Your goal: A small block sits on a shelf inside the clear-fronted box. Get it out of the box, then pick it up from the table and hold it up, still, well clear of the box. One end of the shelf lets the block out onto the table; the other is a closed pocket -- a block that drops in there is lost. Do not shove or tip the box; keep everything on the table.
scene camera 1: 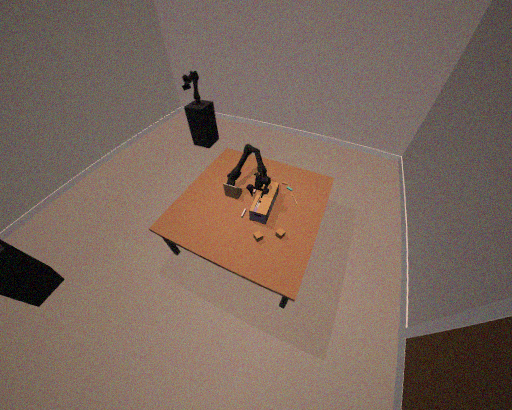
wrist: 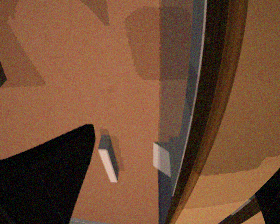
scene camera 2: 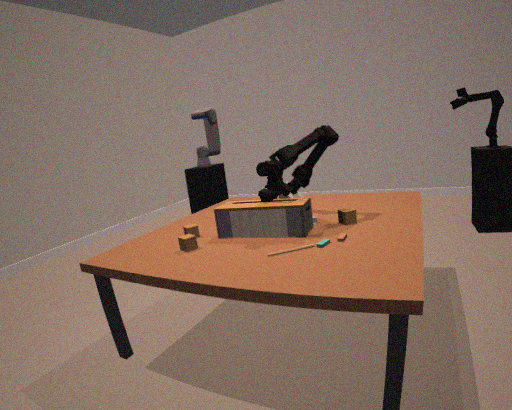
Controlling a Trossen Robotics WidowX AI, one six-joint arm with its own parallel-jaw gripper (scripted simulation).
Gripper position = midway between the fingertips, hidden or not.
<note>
In view: the gripper (wrist: 166,131) and a box (scene camera 2: 288,217).
The box shows as well in scene camera 1 (scene camera 1: 259,212) and in the wrist view (wrist: 211,152).
</note>
